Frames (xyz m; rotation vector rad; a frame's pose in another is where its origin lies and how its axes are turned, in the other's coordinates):
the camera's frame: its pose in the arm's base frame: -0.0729 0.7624 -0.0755 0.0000 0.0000 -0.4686
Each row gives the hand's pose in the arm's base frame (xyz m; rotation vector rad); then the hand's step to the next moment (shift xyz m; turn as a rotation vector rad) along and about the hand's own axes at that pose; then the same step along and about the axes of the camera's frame.
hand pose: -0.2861 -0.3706 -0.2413 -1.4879 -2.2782 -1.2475
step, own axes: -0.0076 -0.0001 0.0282 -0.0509 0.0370 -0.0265
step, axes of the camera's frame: 0.0042 0.0185 -0.0222 0.0640 -0.0212 0.0110
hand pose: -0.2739 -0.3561 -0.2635 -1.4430 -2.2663 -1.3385
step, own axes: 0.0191 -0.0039 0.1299 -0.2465 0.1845 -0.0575
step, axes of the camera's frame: -0.0232 0.1091 -0.0694 0.3099 -0.0432 0.0143
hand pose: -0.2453 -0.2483 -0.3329 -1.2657 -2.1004 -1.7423
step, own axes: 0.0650 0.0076 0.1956 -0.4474 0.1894 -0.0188
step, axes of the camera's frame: -0.0550 0.1978 -0.0199 0.4719 -0.0383 -0.1106
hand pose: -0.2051 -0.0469 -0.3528 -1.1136 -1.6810 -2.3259
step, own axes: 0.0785 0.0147 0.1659 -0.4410 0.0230 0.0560
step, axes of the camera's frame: -0.0432 0.1596 0.0810 0.3763 0.0618 -0.2297
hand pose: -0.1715 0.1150 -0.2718 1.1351 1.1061 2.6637
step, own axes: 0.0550 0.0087 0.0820 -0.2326 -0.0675 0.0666
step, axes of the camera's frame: -0.0136 0.0591 0.0784 0.1670 0.1079 -0.1535
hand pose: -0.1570 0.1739 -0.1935 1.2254 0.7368 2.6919
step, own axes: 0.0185 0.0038 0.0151 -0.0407 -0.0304 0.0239
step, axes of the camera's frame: -0.0043 0.0064 0.0229 0.0258 0.0408 -0.0286
